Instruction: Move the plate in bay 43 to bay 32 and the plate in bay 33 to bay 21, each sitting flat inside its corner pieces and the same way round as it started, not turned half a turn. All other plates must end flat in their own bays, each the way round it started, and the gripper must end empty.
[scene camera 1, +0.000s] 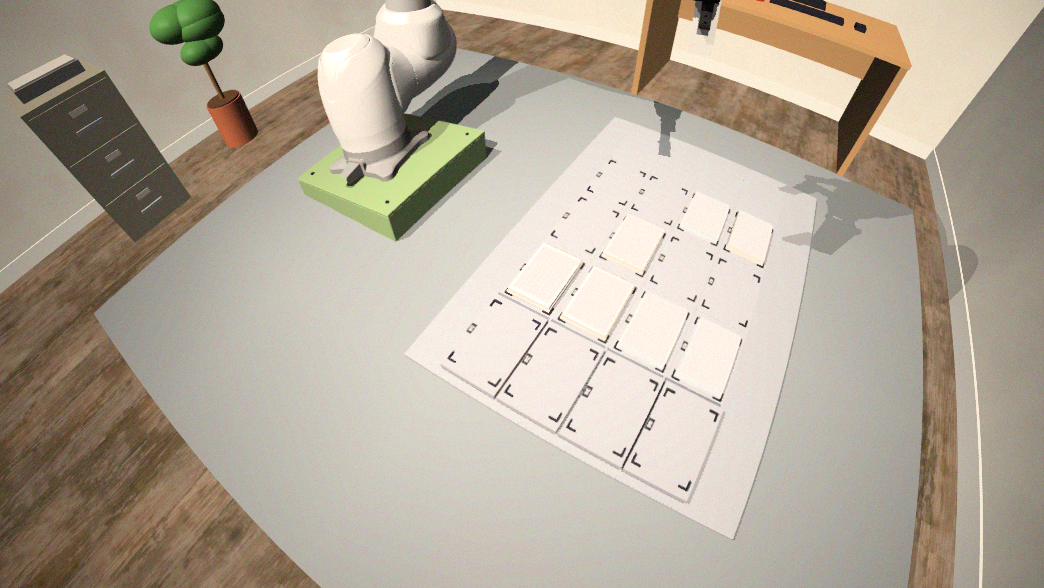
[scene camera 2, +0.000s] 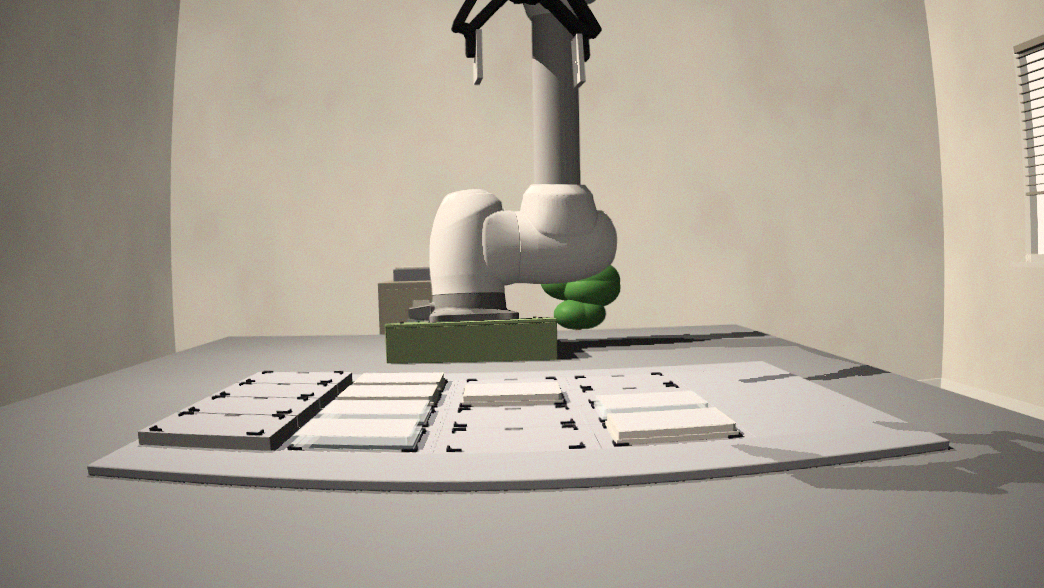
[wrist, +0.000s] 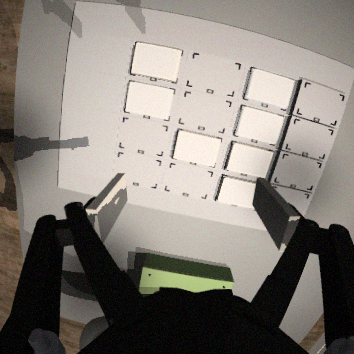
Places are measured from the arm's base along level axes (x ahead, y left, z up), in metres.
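Where they show: gripper, between the fingertips: (scene camera 1: 702, 37) (scene camera 2: 529, 82) (wrist: 189, 188); arm's base, origin of its link: (scene camera 1: 380, 153) (scene camera 2: 469, 320).
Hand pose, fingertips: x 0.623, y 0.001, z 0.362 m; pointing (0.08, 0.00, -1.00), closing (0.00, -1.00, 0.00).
Each offset is from my fingertips to the top centre of the thing. Level surfaces: height alone.
Several cream plates lie flat on a board of four rows of corner-marked bays; bay numbers are not readable. Four plates fill one row: (scene camera 1: 544, 277), (scene camera 1: 599, 303), (scene camera 1: 652, 330) and a fourth plate @(0.159 m ahead, 0.230 m right, 0.401 m down) (scene camera 1: 706, 357) (wrist: 271, 87). A single plate @(0.021 m back, 0.029 m right, 0.401 m down) (scene camera 1: 634, 243) (scene camera 2: 512, 392) (wrist: 197, 148) lies in the adjacent row, second from the robot's side. Two neighbouring plates, one @(0.114 m ahead, 0.112 m left, 0.401 m down) (scene camera 1: 705, 217) (wrist: 149, 100) and one farther from the robot (scene camera 1: 749, 237) (scene camera 2: 670, 423) (wrist: 156, 61), lie in the outer row. My gripper (scene camera 1: 703, 43) (scene camera 2: 528, 83) (wrist: 189, 188) is open and empty, high above the board.
A raised strip (scene camera 1: 489, 350) (scene camera 2: 208, 439) with four empty bays borders the full row. The white board @(0.415 m down) (scene camera 1: 467, 321) (scene camera 2: 511, 467) (wrist: 90, 100) lies on a grey surface. The arm stands on a green base (scene camera 1: 350, 208) (scene camera 2: 471, 343) (wrist: 185, 280). A desk (scene camera 1: 869, 51) stands behind.
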